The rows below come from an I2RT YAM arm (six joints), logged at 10 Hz.
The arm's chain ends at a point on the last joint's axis. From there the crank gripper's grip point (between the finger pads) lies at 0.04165 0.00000 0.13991 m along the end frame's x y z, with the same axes.
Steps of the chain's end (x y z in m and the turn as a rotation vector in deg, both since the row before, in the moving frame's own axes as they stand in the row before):
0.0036 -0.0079 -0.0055 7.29 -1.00 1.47
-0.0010 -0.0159 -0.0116 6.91 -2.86 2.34
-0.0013 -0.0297 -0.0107 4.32 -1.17 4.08
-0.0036 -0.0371 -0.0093 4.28 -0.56 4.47
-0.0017 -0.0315 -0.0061 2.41 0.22 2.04
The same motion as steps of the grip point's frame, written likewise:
0.0014 -0.0247 -0.0059 7.29 -1.00 1.47
-0.0077 -0.0313 -0.0106 6.91 -2.86 2.34
-0.0039 -0.0374 -0.0102 4.32 -1.17 4.08
-0.0047 -0.0444 -0.0092 4.28 -0.56 4.47
-0.0011 -0.0359 -0.0064 2.41 0.22 2.04

